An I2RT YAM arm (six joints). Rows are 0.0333 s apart.
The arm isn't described. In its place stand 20 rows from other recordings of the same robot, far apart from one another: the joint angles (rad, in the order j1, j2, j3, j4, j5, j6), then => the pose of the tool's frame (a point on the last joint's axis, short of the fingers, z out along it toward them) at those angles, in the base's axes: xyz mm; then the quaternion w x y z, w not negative.
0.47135 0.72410 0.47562 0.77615 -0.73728 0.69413 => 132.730 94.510 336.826 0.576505 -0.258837 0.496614 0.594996
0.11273 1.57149 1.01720 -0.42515 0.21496 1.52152 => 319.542 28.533 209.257 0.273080 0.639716 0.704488 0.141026
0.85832 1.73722 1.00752 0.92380 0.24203 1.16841 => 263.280 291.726 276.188 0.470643 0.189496 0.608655 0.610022
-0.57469 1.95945 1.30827 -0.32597 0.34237 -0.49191 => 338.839 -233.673 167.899 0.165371 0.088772 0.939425 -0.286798
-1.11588 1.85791 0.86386 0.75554 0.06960 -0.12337 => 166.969 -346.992 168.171 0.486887 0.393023 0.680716 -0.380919
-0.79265 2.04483 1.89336 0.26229 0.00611 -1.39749 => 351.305 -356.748 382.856 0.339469 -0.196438 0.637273 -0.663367
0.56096 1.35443 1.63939 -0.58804 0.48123 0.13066 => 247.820 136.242 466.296 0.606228 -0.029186 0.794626 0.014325
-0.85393 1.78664 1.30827 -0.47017 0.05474 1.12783 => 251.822 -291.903 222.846 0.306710 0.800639 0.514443 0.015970
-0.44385 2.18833 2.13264 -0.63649 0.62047 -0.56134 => 442.745 -233.441 309.299 0.221833 0.079017 0.867977 -0.437221
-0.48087 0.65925 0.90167 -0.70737 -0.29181 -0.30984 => 121.211 -51.686 343.799 0.527166 -0.004164 0.845396 -0.085935
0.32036 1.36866 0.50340 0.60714 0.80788 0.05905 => 261.401 59.618 199.355 0.609760 0.142891 0.753512 -0.199988
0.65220 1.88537 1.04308 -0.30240 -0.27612 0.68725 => 275.696 222.756 123.109 0.080694 -0.012130 0.968451 0.235465
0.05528 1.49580 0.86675 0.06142 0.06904 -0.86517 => 325.603 15.558 222.244 0.429742 -0.374341 0.792494 -0.217127
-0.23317 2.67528 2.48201 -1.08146 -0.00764 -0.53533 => 525.208 -124.452 139.190 0.138153 -0.149416 0.977705 -0.051787
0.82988 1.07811 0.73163 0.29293 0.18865 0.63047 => 176.877 183.466 313.505 0.555859 -0.007453 0.725418 0.405874
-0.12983 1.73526 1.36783 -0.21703 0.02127 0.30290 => 401.318 -53.161 281.459 0.472430 0.194006 0.859171 0.031581
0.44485 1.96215 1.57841 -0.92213 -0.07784 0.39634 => 358.989 174.204 215.780 0.104726 -0.029160 0.990073 0.089094
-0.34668 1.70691 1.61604 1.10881 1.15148 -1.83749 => 319.751 -150.089 487.889 0.239818 0.229613 0.523484 -0.784684
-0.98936 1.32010 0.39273 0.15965 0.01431 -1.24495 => 124.989 -191.105 133.121 0.165356 -0.114534 0.913288 -0.354182
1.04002 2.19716 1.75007 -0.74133 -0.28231 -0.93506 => 225.305 403.443 175.186 0.180631 -0.826039 0.513018 0.147802
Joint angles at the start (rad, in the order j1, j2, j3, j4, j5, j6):
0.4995, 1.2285, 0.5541, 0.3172, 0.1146, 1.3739
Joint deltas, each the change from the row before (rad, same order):
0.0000, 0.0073, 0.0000, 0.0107, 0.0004, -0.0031
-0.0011, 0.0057, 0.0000, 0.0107, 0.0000, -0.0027
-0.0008, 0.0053, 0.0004, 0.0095, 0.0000, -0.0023
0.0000, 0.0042, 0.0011, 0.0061, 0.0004, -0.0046
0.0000, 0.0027, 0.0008, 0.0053, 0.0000, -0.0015
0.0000, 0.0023, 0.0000, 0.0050, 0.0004, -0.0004
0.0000, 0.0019, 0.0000, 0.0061, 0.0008, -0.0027
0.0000, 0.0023, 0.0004, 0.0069, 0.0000, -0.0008
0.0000, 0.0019, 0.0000, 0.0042, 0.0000, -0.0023
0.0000, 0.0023, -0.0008, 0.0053, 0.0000, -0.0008
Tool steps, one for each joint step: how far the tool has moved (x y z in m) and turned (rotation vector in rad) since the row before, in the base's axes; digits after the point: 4 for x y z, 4 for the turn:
0.0010, 0.0005, -0.0007, -0.0012, -0.0041, 0.0007
0.0010, 0.0002, -0.0003, 0.0000, -0.0053, -0.0002
0.0009, 0.0003, -0.0002, 0.0002, -0.0048, 0.0000
0.0007, 0.0004, 0.0000, -0.0027, -0.0043, 0.0012
0.0005, 0.0003, 0.0001, 0.0003, -0.0035, 0.0005
0.0004, 0.0002, -0.0001, 0.0008, -0.0026, -0.0002
0.0004, 0.0002, 0.0002, -0.0006, -0.0048, 0.0001
0.0005, 0.0003, 0.0003, 0.0017, -0.0047, 0.0003
0.0003, 0.0002, 0.0000, -0.0009, -0.0028, 0.0007
0.0003, 0.0001, -0.0003, 0.0003, -0.0022, 0.0003

